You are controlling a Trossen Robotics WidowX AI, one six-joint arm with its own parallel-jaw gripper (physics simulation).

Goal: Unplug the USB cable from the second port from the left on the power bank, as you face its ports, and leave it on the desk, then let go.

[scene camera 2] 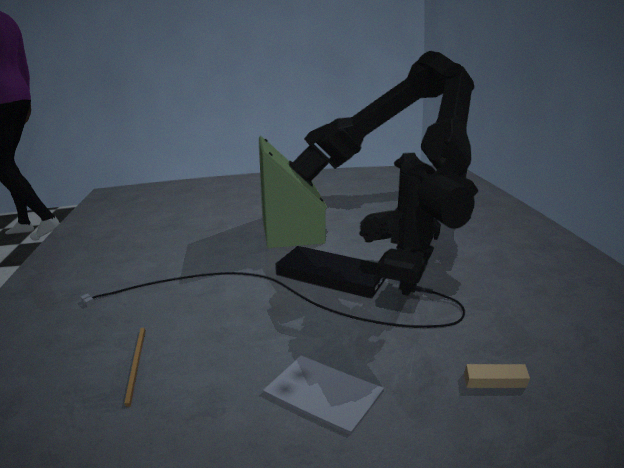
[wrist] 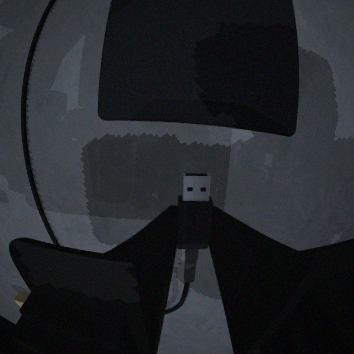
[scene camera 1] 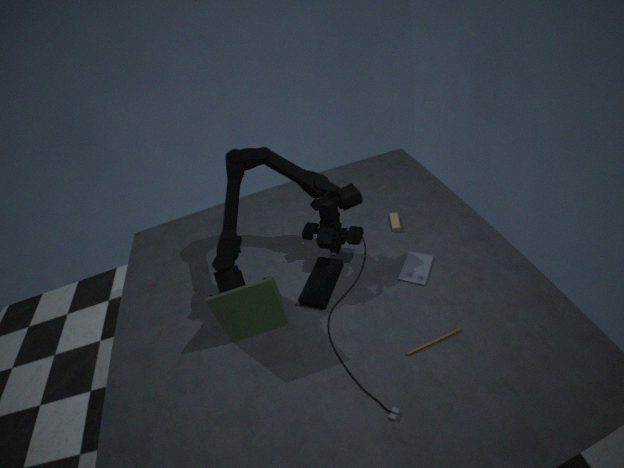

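Seen in the pictures: gripper, fingertip midpoint: (scene camera 2: pixel 407 291) (wrist: pixel 191 213) (scene camera 1: pixel 335 252); arm's base, origin of the base link: (scene camera 2: pixel 299 173) (scene camera 1: pixel 232 290).
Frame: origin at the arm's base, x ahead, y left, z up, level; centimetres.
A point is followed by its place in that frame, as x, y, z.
Observation:
The black power bank (scene camera 1: pixel 321 283) {24.2, 2.4, -9.4} (scene camera 2: pixel 327 270) {26.5, 3.1, -9.4} (wrist: pixel 200 60) {28.2, 9.5, -9.3} lies flat on the desk (scene camera 1: pixel 211 403) {-10.5, -25.5, -11.5} (scene camera 2: pixel 201 428) {58.2, -14.2, -11.5}. My gripper (scene camera 1: pixel 333 250) {31.5, 15.9, -11.5} (scene camera 2: pixel 407 289) {31.5, 15.9, -11.5} (wrist: pixel 191 213) {31.5, 15.9, -11.5} is shut on the USB plug (wrist: pixel 195 222) {31.4, 15.6, -10.1}, a black housing with a bare metal tip. In the wrist view the tip points at the power bank's port edge, with a gap of desk between them. The plug is out of the port. The black cable (scene camera 1: pixel 329 322) {23.1, -10.3, -11.3} (scene camera 2: pixel 352 316) {37.7, 5.6, -11.2} (wrist: pixel 24 115) {37.5, 5.9, -11.3} loops from the plug around beside the power bank to a small light-coloured end piece (scene camera 1: pixel 393 413) {31.5, -38.9, -10.9} (scene camera 2: pixel 86 299) {32.3, -38.7, -10.5}. The ports themselves are hidden in the wrist view.
A green wedge-shaped block (scene camera 1: pixel 252 309) {5.1, -8.0, -0.5} (scene camera 2: pixel 292 216) {12.0, -2.1, -5.2} stands at the arm's base. A pale flat slab (scene camera 1: pixel 416 268) {52.8, -0.7, -10.9} (scene camera 2: pixel 325 392) {53.4, 0.0, -10.9}, an orange stick (scene camera 1: pixel 433 342) {46.9, -25.2, -11.0} (scene camera 2: pixel 134 366) {48.4, -24.7, -10.9} and a tan block (scene camera 1: pixel 394 221) {54.3, 21.3, -9.9} (scene camera 2: pixel 496 375) {55.3, 21.2, -9.9} lie on the desk. A person (scene camera 2: pixel 12 100) stands beyond the desk.

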